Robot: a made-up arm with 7 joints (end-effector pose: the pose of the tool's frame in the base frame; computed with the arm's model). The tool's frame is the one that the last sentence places. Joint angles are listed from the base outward.
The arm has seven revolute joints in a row. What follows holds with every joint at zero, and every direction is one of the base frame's.
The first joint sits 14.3 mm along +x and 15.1 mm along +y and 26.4 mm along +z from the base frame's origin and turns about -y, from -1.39 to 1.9 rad.
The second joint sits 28 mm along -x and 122.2 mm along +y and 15.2 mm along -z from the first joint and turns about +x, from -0.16 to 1.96 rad.
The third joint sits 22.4 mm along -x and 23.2 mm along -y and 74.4 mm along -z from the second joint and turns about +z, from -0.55 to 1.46 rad.
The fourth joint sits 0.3 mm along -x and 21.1 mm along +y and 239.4 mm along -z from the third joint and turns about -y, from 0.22 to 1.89 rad.
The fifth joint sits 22.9 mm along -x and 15 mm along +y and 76.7 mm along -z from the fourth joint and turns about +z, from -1.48 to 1.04 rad.
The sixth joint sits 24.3 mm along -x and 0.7 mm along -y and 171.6 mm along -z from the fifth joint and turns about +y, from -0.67 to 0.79 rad.
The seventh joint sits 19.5 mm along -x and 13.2 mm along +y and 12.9 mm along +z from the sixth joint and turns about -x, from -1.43 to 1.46 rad.
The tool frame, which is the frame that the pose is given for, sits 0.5 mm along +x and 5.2 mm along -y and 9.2 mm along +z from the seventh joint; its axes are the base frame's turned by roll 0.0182, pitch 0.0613 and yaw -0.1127 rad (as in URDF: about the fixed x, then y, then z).
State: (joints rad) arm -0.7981 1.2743 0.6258 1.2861 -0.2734 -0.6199 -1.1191
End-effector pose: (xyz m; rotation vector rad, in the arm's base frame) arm 0.0787 0.6092 -0.0481 1.7727 -1.8576 -0.6690
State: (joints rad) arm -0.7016 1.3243 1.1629 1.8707 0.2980 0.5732 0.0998
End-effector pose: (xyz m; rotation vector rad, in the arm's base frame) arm 0.0851 0.4752 0.1012 1.2409 -1.1915 -0.4899
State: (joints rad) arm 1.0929 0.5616 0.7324 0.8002 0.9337 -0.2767 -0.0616
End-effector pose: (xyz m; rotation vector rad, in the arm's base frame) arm 0.4066 0.4653 -0.1282 -0.1739 -2.2504 1.6398
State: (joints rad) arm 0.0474 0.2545 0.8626 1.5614 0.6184 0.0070 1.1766
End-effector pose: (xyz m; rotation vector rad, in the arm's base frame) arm 0.1070 0.3946 -0.3157 -0.2408 -2.0365 -0.2933
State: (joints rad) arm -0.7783 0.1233 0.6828 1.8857 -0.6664 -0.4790 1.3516
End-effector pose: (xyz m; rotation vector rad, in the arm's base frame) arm -0.1188 0.3657 -0.2303 -0.0844 -0.4258 -1.4295
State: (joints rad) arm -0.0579 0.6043 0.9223 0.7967 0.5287 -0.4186 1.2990
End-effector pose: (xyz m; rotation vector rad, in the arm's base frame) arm -0.0118 0.5120 -0.3784 0.0821 -1.6594 -0.2487
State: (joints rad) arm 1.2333 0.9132 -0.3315 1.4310 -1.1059 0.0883 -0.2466
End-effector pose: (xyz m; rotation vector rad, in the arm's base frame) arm 0.3258 0.4254 0.1087 2.6119 -1.4395 -0.5572
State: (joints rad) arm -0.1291 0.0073 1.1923 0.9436 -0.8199 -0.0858 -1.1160
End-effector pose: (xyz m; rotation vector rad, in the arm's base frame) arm -0.1063 0.2939 -0.4714 1.9295 -0.1476 0.5165
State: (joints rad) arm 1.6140 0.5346 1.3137 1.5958 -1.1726 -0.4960 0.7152
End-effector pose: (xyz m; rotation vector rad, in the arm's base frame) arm 0.2063 0.5064 -0.0423 1.8243 -1.6156 0.5943
